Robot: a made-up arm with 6 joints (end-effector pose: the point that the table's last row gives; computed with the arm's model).
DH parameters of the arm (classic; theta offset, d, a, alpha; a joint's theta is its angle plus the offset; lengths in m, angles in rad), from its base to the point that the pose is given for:
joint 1: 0 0.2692 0 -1.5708
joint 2: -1.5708 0 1.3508 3.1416
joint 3: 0 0 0 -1.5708
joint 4: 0 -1.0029 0 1.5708
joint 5: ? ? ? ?
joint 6: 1.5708 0 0 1.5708
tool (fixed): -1.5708 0 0 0
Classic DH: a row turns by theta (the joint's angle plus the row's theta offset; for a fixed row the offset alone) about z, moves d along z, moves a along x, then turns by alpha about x.
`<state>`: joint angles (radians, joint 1 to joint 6).
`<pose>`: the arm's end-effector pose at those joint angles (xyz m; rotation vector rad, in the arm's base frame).
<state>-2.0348 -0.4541 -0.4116 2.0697 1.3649 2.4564</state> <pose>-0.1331 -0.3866 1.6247 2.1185 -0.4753 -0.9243</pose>
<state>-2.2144 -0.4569 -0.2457 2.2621 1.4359 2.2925</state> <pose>-0.1624 -0.3363 1.7767 2.0938 -0.6313 -1.2286</pose>
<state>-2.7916 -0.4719 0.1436 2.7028 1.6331 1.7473</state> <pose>-0.1314 -0.1567 2.0905 -1.8004 1.5980 1.8619</pose>
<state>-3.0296 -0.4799 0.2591 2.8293 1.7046 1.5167</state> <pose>-0.0817 -0.1172 2.1685 -1.2811 1.8083 1.6075</pose>
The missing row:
joint 5: 0 0.1128 0 -1.5708
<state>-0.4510 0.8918 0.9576 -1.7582 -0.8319 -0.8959</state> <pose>1.8625 -0.8786 1.0729 2.5311 0.4131 0.3796</pose>
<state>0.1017 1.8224 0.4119 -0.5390 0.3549 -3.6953</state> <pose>1.4137 0.0470 -1.0664 -1.9782 0.7489 1.1040</pose>
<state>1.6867 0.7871 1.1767 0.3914 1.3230 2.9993</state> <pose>-0.1125 1.8677 1.6435 -0.8113 -1.4287 -1.4324</pose>
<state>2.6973 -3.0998 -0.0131 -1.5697 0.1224 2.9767</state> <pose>0.9496 -0.4519 -0.9128 1.7021 -0.3169 -0.1903</pose>
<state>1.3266 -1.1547 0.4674 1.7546 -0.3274 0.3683</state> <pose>-0.3580 -1.3513 1.8111 -0.5361 -1.1437 -0.6281</pose>
